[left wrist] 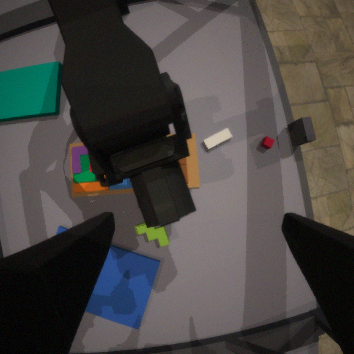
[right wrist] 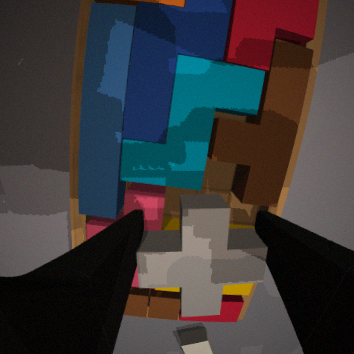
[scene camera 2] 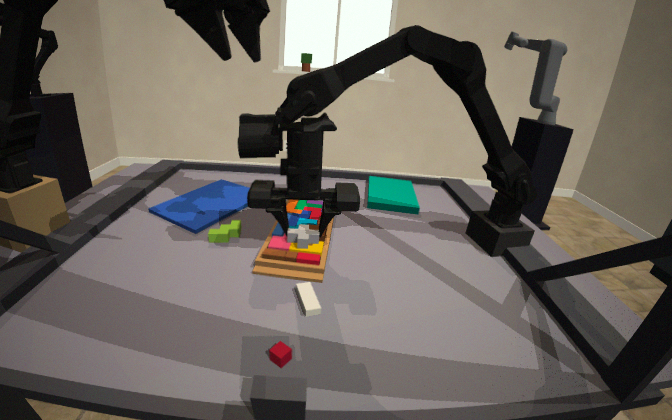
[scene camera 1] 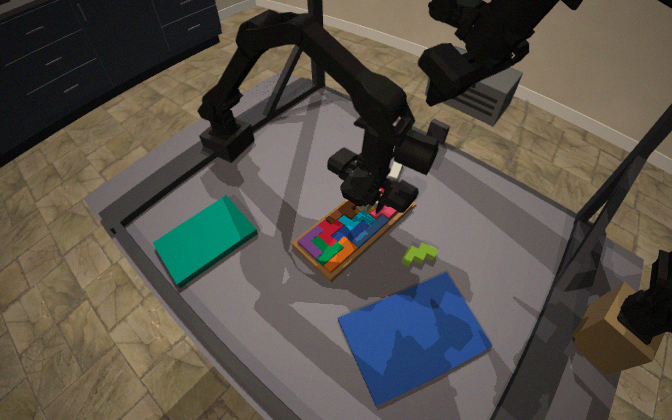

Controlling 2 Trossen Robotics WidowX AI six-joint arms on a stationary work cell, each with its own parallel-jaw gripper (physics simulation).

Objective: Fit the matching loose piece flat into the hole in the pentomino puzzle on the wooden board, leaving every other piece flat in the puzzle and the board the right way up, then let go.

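Pixels of known places: left gripper, fingertip midpoint: [left wrist: 199, 220] [scene camera 2: 244, 60]; right gripper, fingertip midpoint: [right wrist: 200, 218] [scene camera 2: 303, 235]; left arm's base, link origin: [scene camera 2: 17, 184] [scene camera 1: 638, 319]; right arm's base, link origin: [scene camera 2: 502, 220] [scene camera 1: 224, 129].
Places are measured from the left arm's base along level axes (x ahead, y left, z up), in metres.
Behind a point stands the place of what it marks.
Observation:
My right gripper [scene camera 2: 304, 232] {y 0.154, x 0.527, z -0.089 m} [right wrist: 200, 218] {y 0.154, x 0.527, z -0.089 m} is shut on a grey plus-shaped piece [scene camera 2: 303, 237] {y 0.117, x 0.536, z -0.070 m} [right wrist: 200, 265] {y 0.141, x 0.528, z -0.071 m}, held about level above the wooden board [scene camera 1: 331, 276] {y 0.316, x 0.445, z -0.098 m} [scene camera 2: 287, 275] {y 0.057, x 0.527, z -0.109 m} [left wrist: 194, 160] {y 0.061, x 0.524, z -0.108 m} [right wrist: 76, 150] {y 0.171, x 0.460, z -0.098 m}. In the right wrist view it covers much of the yellow piece [right wrist: 237, 289] {y 0.114, x 0.562, z -0.089 m}. Bare wood of the hole [right wrist: 220, 175] {y 0.174, x 0.536, z -0.108 m} shows between the teal piece [right wrist: 220, 90] {y 0.213, x 0.520, z -0.090 m}, the brown piece [right wrist: 285, 100] {y 0.218, x 0.549, z -0.090 m} and the grey piece; the rest of the hole is hidden. The board is right way up, its visible pieces flat. My left gripper [scene camera 2: 242, 59] {y 0.086, x 0.447, z 0.209 m} [left wrist: 199, 220] {y 0.086, x 0.447, z 0.209 m} is open and empty, high above the table.
A lime zigzag piece [scene camera 1: 420, 253] {y 0.147, x 0.369, z -0.095 m} [scene camera 2: 225, 232] {y 0.128, x 0.379, z -0.095 m} [left wrist: 152, 233] {y 0.145, x 0.370, z -0.095 m} lies beside the board. A blue mat [scene camera 1: 415, 335] {y 0.271, x 0.260, z -0.105 m} [left wrist: 125, 285] {y 0.204, x 0.252, z -0.105 m}, a green slab [scene camera 1: 205, 240] {y 0.477, x 0.674, z -0.096 m} [scene camera 2: 392, 192] {y 0.461, x 0.689, z -0.096 m}, a white block [scene camera 2: 308, 299] {y 0.004, x 0.575, z -0.102 m} [left wrist: 218, 139] {y 0.011, x 0.569, z -0.102 m} and a red cube [scene camera 2: 280, 354] {y -0.105, x 0.570, z -0.095 m} [left wrist: 268, 142] {y -0.097, x 0.565, z -0.095 m} lie around it.

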